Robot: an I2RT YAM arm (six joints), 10 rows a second.
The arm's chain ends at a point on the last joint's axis. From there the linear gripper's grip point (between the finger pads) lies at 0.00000 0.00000 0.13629 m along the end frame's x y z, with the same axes.
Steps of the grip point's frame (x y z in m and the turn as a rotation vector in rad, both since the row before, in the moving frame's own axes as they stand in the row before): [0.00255, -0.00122, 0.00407, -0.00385, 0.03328, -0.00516]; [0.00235, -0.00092, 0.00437, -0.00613, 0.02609, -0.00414]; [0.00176, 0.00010, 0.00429, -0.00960, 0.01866, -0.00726]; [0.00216, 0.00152, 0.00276, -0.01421, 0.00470, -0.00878]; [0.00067, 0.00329, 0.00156, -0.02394, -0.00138, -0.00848]
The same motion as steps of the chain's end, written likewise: [-0.00199, -0.00173, 0.00415, -0.00385, 0.03328, -0.00516]; [-0.00121, -0.00175, 0.00442, -0.00613, 0.02609, -0.00414]; [-0.00079, -0.00120, 0.00432, -0.00960, 0.01866, -0.00726]; [0.00151, -0.00041, 0.00278, -0.01421, 0.00470, -0.00878]; [0.00084, 0.00003, 0.00160, -0.02394, -0.00138, -0.00848]
